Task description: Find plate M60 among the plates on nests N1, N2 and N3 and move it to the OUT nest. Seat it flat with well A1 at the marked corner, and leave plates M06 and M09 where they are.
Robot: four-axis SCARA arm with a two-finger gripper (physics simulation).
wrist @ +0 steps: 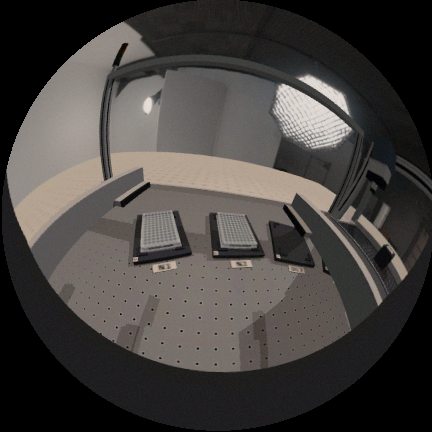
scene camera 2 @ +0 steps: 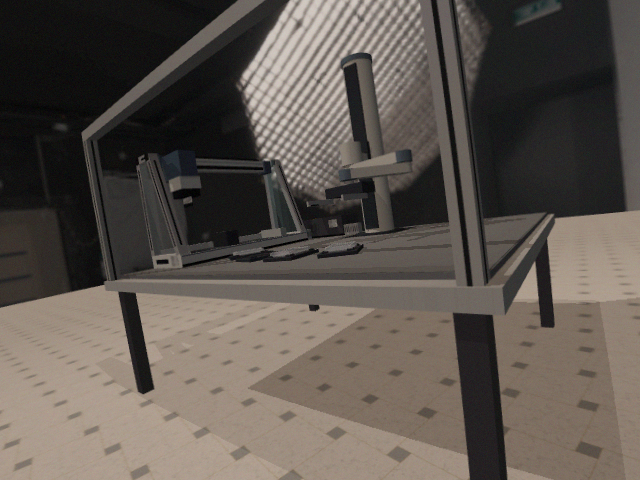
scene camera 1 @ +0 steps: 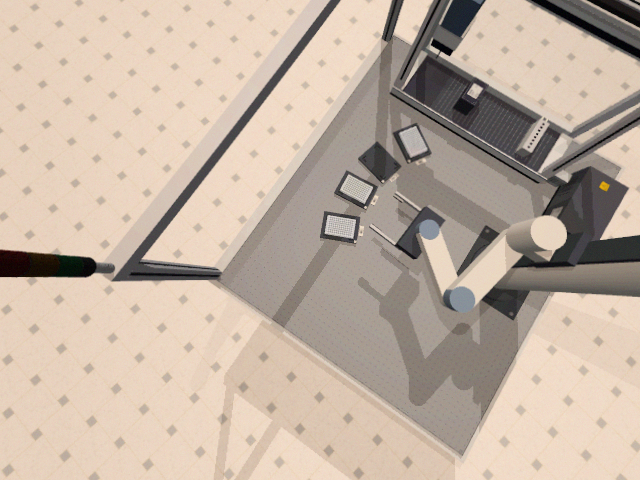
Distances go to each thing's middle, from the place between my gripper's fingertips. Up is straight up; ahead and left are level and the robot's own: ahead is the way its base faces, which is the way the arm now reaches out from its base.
Labels:
Right now my hand is 17 cm above the N2 nest (wrist: 217,252), 13 cm short of it and 7 cm to the left of it. Also, from my hand: OUT nest (scene camera 1: 380,163) (24 cm to the right, 17 cm below, 11 cm ahead); N1 nest (wrist: 138,257) (17 cm below, 12 cm to the left, 10 cm ahead).

